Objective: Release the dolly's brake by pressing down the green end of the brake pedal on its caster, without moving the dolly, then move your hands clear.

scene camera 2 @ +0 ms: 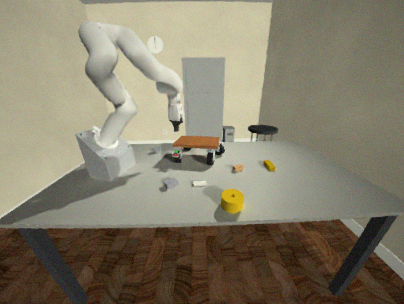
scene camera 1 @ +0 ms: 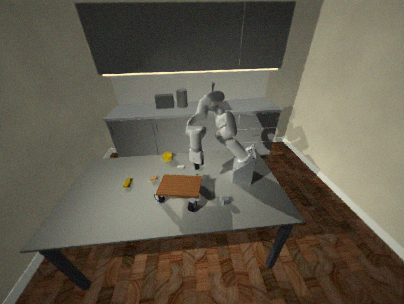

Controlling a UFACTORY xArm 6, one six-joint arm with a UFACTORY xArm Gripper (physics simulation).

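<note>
The dolly (scene camera 1: 179, 186) (scene camera 2: 197, 142) has a brown wooden deck and stands upright on dark casters. The brake pedal (scene camera 2: 176, 153), with small green and red parts, is on the caster under the deck's near left corner in scene camera 2. In scene camera 1 a bit of green (scene camera 1: 198, 174) shows at the deck's back right corner. My gripper (scene camera 1: 197, 167) (scene camera 2: 176, 129) points down, shut and empty. It hangs above the level of the deck, near that corner, apart from the pedal. The tilt of the pedal is too small to tell.
A yellow cylinder (scene camera 1: 167, 157) (scene camera 2: 232, 200), a white block (scene camera 1: 180, 166) (scene camera 2: 199, 183), an orange block (scene camera 1: 153, 178) (scene camera 2: 237, 168), a yellow block (scene camera 1: 128, 182) (scene camera 2: 269, 165), a grey-purple block (scene camera 2: 170, 183) and a light grey block (scene camera 1: 225, 200) (scene camera 2: 157, 150) lie around the dolly on the table (scene camera 1: 95, 220) (scene camera 2: 300, 190).
</note>
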